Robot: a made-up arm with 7 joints.
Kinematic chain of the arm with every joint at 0, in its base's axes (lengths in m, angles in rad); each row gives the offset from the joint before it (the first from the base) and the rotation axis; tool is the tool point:
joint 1: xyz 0 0 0.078 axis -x
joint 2: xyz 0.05 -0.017 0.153 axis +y
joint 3: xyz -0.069 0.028 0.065 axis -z
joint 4: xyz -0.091 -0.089 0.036 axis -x
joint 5: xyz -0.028 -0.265 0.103 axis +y
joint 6: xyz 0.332 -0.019 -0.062 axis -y
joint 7: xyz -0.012 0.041 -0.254 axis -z
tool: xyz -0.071 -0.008 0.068
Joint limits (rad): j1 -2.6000..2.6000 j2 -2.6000..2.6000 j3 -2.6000..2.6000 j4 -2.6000..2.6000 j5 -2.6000..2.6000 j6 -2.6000..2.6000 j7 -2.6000..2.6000
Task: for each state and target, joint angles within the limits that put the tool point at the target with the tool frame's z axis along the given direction. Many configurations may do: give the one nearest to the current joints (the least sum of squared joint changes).
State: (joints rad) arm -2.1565 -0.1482 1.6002 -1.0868 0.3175 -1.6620 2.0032
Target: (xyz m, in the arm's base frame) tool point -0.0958 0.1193 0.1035 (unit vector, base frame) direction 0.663 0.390 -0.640
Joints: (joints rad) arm -2.6000 -0.9451 1.1485 -0.7925 0.2706 -1.7957 2.3261
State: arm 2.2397 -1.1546 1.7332 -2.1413 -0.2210 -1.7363 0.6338
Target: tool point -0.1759 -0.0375 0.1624 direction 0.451 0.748 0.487
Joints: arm 2.2766 -0.5030 1.7693 -1.5775 0.2370 -2.0760 0.7905
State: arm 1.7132 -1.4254 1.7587 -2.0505 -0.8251 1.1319 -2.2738
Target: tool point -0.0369 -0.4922 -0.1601 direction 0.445 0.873 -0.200
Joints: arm 1.5253 -0.9715 2.3514 -1.7981 -1.1087 1.0203 -2.2555
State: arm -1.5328 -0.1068 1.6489 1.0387 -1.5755 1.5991 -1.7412
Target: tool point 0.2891 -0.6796 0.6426 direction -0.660 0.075 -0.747
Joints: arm -1.2457 0.2245 1.6677 0.8449 -1.9482 2.0214 -1.6188
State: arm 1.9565 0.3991 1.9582 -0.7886 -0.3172 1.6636 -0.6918
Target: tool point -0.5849 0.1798 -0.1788 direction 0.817 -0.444 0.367
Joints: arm 2.1981 0.3126 2.4572 -1.1328 -0.3637 1.9792 -0.6508
